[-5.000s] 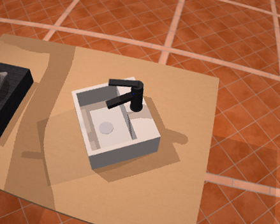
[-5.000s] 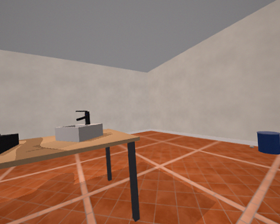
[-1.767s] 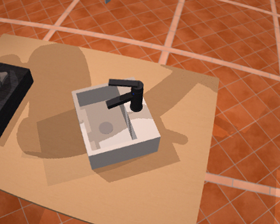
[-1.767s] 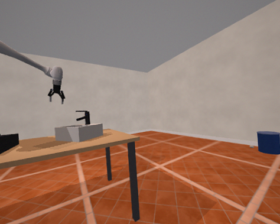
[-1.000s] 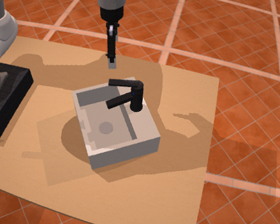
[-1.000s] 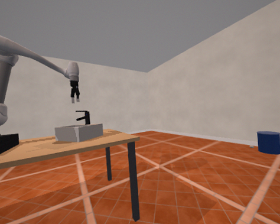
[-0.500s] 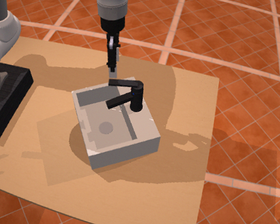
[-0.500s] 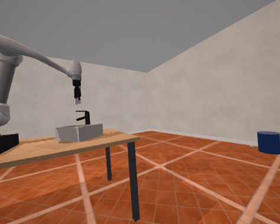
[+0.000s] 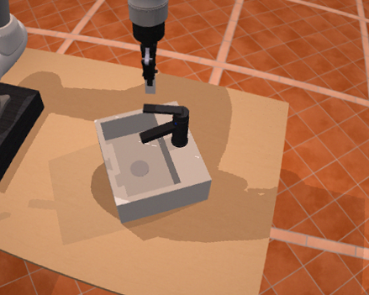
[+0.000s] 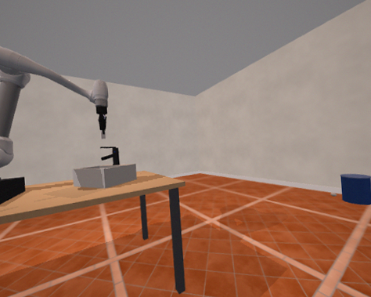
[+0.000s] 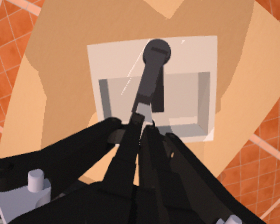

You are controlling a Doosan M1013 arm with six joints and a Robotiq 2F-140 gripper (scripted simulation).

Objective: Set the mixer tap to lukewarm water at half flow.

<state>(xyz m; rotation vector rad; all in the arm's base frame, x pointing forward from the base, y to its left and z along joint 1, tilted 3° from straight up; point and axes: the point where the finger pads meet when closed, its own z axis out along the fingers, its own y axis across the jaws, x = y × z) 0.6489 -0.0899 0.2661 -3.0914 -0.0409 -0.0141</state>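
My hand is 100 mm above the lever and 30 mm short of it. Round my hand: black mixer tap: 150 mm below, 60 mm ahead; then grey sink basin: 330 mm below, 40 mm to the right, 20 mm behind.
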